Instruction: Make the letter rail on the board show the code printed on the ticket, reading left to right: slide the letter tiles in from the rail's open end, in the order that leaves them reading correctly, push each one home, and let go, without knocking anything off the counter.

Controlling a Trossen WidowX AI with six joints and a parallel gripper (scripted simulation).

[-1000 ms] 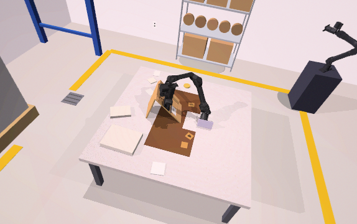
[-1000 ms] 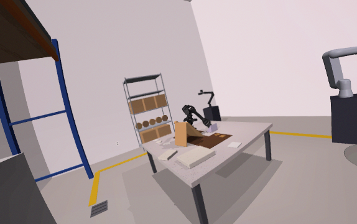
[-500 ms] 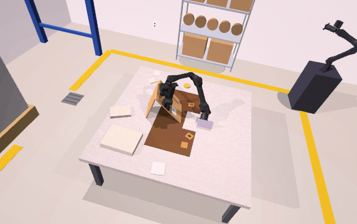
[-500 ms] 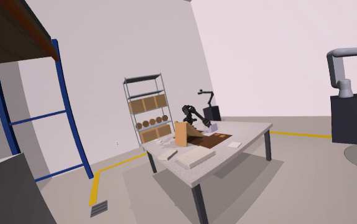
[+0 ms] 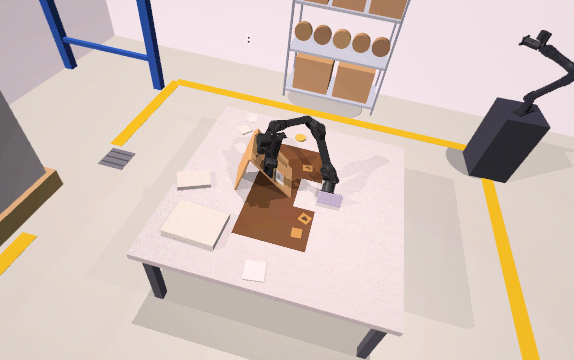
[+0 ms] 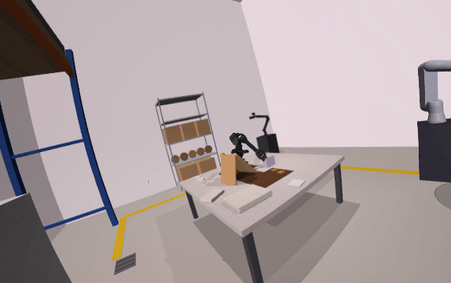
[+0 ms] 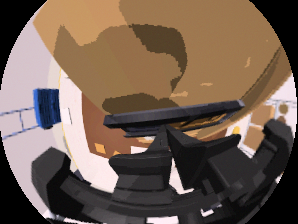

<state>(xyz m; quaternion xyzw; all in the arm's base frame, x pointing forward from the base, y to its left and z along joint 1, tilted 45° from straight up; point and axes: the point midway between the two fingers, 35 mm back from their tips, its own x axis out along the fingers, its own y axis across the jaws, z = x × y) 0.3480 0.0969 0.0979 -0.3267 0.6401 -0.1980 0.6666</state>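
The tan letter tile lies 10 mm ahead of my gripper tip and 30 mm to the right of it. Also, from my gripper tip: ticket 60 mm behind, 80 mm below; cream box 280 mm ahead, 370 mm to the left, 150 mm below; brown mat 140 mm behind, 10 mm to the right, 170 mm below.
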